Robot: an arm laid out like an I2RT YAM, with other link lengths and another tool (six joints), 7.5 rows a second.
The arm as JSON. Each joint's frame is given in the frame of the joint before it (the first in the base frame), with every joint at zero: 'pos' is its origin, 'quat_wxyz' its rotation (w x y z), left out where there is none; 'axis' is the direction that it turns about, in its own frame. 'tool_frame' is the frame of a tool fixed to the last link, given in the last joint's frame.
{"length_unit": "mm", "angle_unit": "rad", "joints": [
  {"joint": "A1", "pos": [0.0, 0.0, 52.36], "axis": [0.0, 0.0, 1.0]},
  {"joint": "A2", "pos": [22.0, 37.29, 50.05], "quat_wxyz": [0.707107, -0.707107, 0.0, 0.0], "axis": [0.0, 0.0, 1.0]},
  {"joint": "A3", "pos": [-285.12, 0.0, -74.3], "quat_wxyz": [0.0, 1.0, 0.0, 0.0], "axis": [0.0, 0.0, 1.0]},
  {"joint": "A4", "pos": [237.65, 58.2, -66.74], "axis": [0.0, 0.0, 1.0]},
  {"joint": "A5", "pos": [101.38, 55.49, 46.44], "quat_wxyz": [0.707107, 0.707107, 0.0, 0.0], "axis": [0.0, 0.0, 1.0]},
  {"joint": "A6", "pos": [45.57, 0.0, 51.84], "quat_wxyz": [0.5, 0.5, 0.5, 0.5], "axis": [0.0, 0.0, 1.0]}
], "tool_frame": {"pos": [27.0, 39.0, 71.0], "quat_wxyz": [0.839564, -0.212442, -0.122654, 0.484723]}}
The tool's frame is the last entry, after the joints.
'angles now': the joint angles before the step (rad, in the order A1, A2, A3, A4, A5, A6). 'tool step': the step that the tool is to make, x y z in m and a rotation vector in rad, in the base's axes. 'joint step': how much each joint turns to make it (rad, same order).
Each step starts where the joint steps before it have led.
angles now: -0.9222 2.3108 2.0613 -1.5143 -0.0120 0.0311
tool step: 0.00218 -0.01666 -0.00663 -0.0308 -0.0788 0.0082
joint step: -0.0282 0.0004 -0.0018 0.0724 -0.0389 -0.0431
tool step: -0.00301 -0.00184 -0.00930 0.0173 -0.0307 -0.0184
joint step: -0.0187 0.0000 -0.0345 0.0375 -0.0348 -0.0046
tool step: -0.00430 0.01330 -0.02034 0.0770 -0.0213 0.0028
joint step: -0.0061 0.0000 -0.0942 0.0405 -0.0590 -0.0179
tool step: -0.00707 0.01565 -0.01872 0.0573 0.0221 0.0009
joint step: 0.0034 -0.0001 -0.0969 0.0370 -0.0142 -0.0004
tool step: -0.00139 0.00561 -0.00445 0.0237 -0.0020 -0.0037
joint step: 0.0004 -0.0003 -0.0255 0.0068 -0.0156 0.0004
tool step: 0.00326 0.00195 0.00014 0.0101 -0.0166 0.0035
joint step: 0.0046 -0.0004 0.0007 -0.0008 -0.0191 -0.0039
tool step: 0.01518 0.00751 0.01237 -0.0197 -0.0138 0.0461
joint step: 0.0461 -0.0259 0.0142 -0.0160 0.0004 0.0001
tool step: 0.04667 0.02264 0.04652 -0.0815 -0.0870 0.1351
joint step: 0.1324 -0.0889 0.0732 -0.0446 -0.0114 -0.0049
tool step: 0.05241 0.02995 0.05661 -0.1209 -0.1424 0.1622
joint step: 0.1495 -0.0919 0.1103 -0.0184 -0.0016 -0.0134
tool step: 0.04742 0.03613 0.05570 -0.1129 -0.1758 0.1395
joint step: 0.1400 -0.0733 0.1140 0.0214 0.0004 -0.0001
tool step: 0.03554 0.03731 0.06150 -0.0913 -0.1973 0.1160
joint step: 0.1171 -0.0519 0.1450 0.0207 -0.0011 0.0012
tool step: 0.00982 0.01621 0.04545 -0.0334 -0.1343 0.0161
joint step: 0.0412 -0.0183 0.1339 -0.0084 0.0000 0.0305
